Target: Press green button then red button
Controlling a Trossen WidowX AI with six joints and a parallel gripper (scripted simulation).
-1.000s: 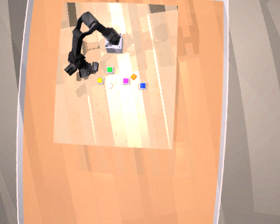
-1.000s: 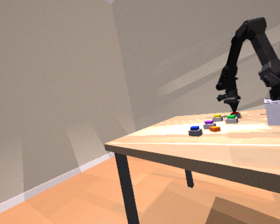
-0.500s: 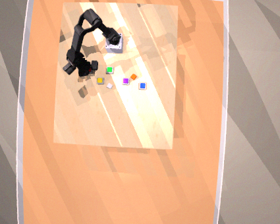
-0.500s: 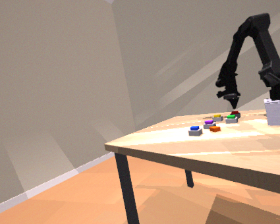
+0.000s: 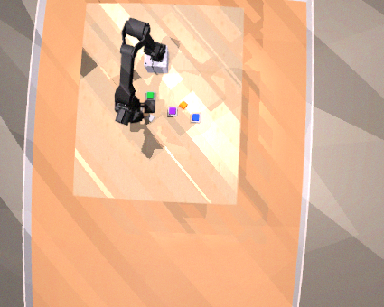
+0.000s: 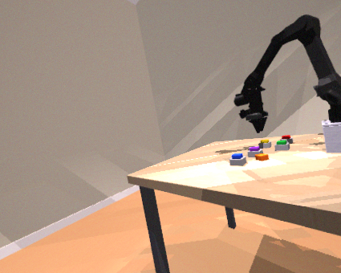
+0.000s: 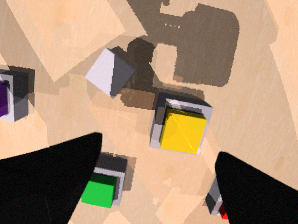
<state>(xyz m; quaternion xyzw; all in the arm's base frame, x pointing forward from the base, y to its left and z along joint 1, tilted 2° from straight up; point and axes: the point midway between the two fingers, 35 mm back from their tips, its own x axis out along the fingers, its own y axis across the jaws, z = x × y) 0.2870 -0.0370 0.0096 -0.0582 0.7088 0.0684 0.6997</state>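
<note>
Right now the yellow button is 20 mm to the right of my gripper tip and 50 mm below it. From my gripper tip the other things lie so: white block: 20 mm ahead, 50 mm to the left, 80 mm below; then red button: 70 mm behind, 120 mm to the right, 50 mm below; then green button: 90 mm behind, 30 mm to the left, 50 mm below.
</note>
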